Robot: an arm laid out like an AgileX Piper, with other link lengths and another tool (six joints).
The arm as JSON. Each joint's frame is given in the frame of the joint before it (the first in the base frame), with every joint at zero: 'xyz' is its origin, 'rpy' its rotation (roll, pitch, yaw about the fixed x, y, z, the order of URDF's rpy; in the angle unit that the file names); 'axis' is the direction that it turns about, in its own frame. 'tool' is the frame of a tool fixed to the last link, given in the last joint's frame.
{
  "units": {
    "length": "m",
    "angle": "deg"
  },
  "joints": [
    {
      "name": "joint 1",
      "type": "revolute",
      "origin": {
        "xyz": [
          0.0,
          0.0,
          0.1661
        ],
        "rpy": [
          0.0,
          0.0,
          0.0
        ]
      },
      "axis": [
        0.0,
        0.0,
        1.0
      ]
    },
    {
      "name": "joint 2",
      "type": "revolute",
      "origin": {
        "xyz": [
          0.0,
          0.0,
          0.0
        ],
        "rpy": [
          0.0,
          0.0,
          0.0
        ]
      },
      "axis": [
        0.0,
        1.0,
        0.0
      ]
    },
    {
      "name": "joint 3",
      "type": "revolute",
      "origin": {
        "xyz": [
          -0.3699,
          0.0,
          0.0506
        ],
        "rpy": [
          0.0,
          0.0,
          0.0
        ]
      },
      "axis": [
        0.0,
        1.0,
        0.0
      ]
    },
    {
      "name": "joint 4",
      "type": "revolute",
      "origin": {
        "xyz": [
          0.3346,
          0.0,
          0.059
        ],
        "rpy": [
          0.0,
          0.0,
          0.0
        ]
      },
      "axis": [
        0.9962,
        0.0,
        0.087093
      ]
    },
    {
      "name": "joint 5",
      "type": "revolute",
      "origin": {
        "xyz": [
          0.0,
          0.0,
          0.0
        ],
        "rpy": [
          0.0,
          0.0,
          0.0
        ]
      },
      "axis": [
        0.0,
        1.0,
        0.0
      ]
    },
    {
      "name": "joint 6",
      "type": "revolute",
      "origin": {
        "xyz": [
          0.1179,
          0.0,
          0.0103
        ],
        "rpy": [
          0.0,
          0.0,
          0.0
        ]
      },
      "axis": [
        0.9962,
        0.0,
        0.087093
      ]
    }
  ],
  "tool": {
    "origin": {
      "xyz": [
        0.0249,
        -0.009,
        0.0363
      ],
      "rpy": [
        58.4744,
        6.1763,
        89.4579
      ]
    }
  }
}
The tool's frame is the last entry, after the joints.
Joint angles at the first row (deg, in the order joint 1, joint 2, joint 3, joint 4, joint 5, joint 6):
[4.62 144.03 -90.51 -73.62 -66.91 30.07]
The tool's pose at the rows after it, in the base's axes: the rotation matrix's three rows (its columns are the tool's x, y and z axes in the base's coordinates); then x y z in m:
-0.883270 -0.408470 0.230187; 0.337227 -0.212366 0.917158; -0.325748 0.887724 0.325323; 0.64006 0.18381 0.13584
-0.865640 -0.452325 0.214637; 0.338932 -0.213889 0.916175; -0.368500 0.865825 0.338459; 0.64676 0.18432 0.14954
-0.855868 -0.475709 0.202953; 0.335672 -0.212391 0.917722; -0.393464 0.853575 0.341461; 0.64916 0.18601 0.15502
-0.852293 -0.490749 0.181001; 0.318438 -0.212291 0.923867; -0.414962 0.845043 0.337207; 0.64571 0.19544 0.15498
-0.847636 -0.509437 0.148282; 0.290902 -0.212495 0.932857; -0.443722 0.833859 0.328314; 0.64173 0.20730 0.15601
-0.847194 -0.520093 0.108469; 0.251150 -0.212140 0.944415; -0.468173 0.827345 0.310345; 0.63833 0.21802 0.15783
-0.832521 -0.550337 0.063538; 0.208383 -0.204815 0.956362; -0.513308 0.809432 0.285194; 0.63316 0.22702 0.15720
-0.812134 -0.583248 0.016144; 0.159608 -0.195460 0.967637; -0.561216 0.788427 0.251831; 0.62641 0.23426 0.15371
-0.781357 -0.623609 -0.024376; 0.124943 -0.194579 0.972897; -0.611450 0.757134 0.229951; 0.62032 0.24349 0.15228
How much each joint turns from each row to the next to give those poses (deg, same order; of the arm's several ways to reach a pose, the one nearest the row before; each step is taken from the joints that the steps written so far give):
[0.00 0.00 -1.78 0.27 0.00 -1.67]
[0.00 -0.17 -1.94 0.29 -0.10 -0.81]
[0.11 0.00 -0.94 0.05 0.00 -0.73]
[0.81 0.00 0.00 0.00 -0.01 -1.35]
[0.98 0.00 -0.33 -0.51 0.01 -1.36]
[0.79 0.00 -0.83 -1.75 0.00 -0.29]
[0.66 0.00 -0.39 -1.51 0.00 -2.19]
[0.51 0.00 0.00 -1.76 0.00 -2.82]
[0.78 0.00 0.00 -0.49 0.00 -3.48]

